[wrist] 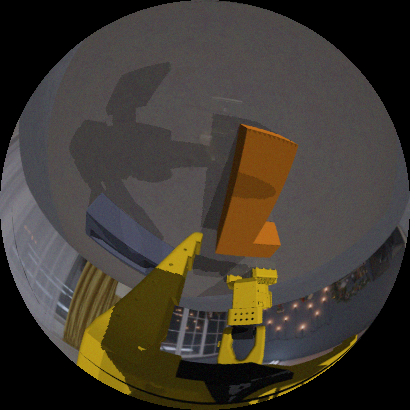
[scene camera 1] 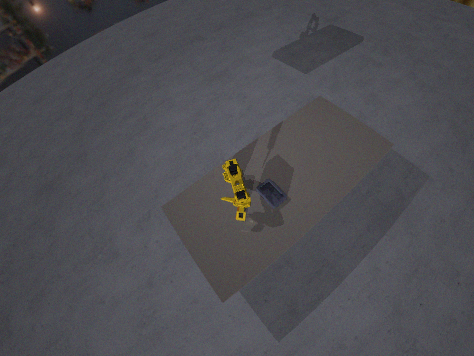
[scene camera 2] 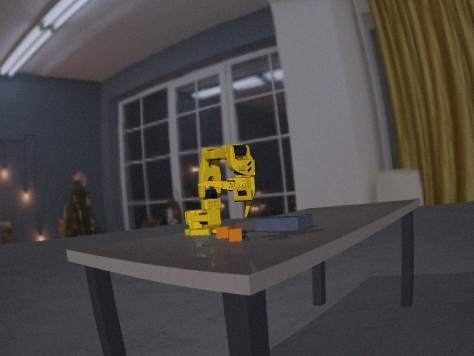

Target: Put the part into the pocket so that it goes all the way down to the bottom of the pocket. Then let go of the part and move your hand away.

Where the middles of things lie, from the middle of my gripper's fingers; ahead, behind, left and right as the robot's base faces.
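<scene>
There's a grey-blue pocket block (scene camera 2: 295, 222) that's 50 mm ahead of my hand, 190 mm to the left of it and 120 mm below it. And with the orange L-shaped part (wrist: 262, 159), my hand is 20 mm to the right of it and 120 mm above it.
</scene>
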